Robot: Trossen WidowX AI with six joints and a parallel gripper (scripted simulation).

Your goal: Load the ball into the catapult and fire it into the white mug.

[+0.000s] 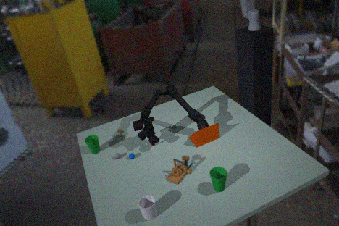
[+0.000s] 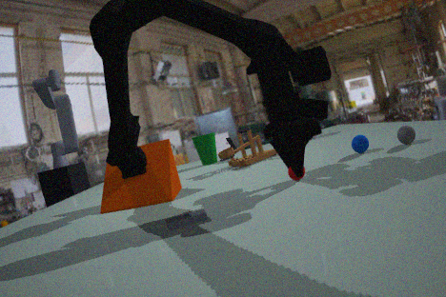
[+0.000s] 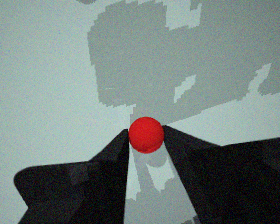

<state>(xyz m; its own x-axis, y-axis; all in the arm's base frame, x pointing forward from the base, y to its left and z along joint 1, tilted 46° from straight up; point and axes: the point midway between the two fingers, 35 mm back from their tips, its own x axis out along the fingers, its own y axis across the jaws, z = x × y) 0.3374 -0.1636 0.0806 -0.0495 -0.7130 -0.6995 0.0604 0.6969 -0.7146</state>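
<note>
My gripper tip is now 6 cm past the wooden catapult, 35 cm to the right of it and 4 cm below it. The rest, counted from my gripper tip: red ball 1 cm above; then grey piece 20 cm behind, 8 cm to the right; then blue ball 18 cm ahead, 4 cm to the left, 1 cm above.
</note>
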